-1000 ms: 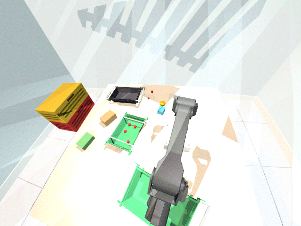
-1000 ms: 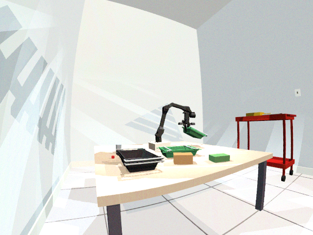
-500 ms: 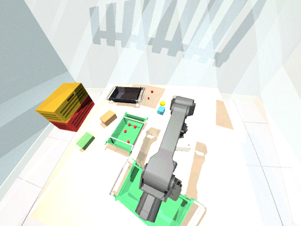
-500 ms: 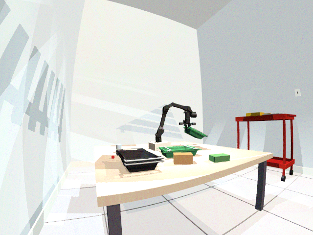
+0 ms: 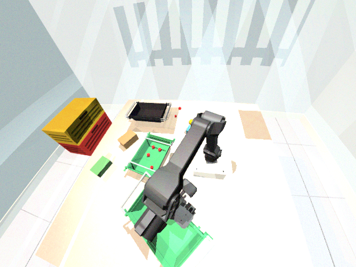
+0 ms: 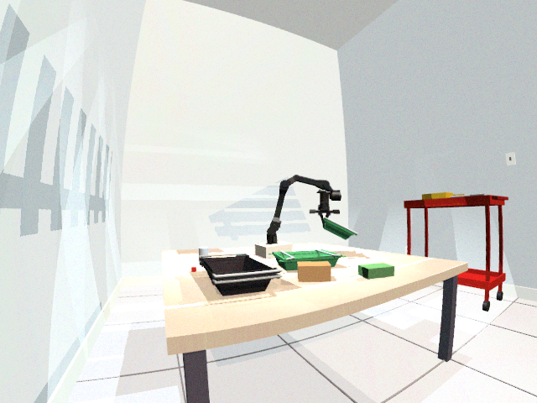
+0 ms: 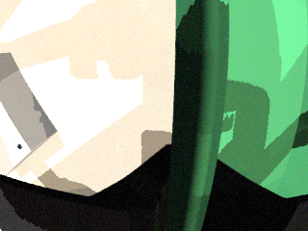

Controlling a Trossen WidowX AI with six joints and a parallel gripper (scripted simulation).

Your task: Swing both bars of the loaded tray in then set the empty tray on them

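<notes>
Right now the green tray is 6 cm ahead of my gripper tip, 6 cm to the left of it and 1 cm below it. Also, from my gripper tip: tan box: 36 cm ahead, 48 cm to the right, 15 cm below; then green box: 51 cm ahead, 27 cm to the right, 16 cm below; then cyan block: 10 cm behind, 53 cm to the right, 16 cm below.
</notes>
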